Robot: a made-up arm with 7 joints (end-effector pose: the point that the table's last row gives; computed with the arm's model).
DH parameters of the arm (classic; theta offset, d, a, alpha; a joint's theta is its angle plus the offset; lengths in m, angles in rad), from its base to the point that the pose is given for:
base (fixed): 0 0.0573 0 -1.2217
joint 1: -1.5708 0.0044 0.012 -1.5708
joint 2: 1.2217 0 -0.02 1.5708
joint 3: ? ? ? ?
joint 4: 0 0.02 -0.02 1.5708
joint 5: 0 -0.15 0.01 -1.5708
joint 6: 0 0 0.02 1.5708
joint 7: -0.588 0 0.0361 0
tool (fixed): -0.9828 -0.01 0 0
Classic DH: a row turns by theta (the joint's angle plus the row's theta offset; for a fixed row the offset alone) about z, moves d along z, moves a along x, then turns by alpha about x.
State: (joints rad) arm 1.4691 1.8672 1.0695 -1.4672 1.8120 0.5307 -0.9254
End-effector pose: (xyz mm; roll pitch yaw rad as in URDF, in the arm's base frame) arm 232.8 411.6 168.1 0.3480 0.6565 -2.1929
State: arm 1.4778 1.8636 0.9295 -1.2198 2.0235 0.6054 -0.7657
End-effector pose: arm 219.0 468.1 164.2 0.4304 0.4784 -1.6841
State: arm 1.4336 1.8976 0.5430 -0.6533 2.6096 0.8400 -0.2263
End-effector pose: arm 151.8 567.5 192.0 0.5674 0.0030 -0.5502
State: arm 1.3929 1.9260 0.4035 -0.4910 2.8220 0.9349 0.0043
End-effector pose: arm 132.9 579.8 211.3 0.5652 -0.2236 -0.2490
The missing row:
joint 3: 1.5708 -0.4 0.05 -1.5708
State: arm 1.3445 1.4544 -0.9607 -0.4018 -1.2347 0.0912 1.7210
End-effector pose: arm -295.0 463.8 77.8 -1.4266 -0.0938 -2.5549
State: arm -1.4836 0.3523 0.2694 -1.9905 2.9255 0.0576 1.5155
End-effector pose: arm 408.7 20.5 262.1 3.1265 -0.4051 0.2868
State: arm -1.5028 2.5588 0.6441 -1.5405 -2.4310 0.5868 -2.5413
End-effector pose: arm -379.4 171.6 300.2 -1.7635 0.2549 -0.4374
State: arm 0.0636 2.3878 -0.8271 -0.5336 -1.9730 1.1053 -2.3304
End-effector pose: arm 102.6 392.7 430.2 1.9808 1.0207 -1.1730
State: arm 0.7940 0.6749 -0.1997 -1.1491 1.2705 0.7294 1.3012
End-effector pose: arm -170.9 354.8 -317.8 -0.1152 0.2746 0.5319
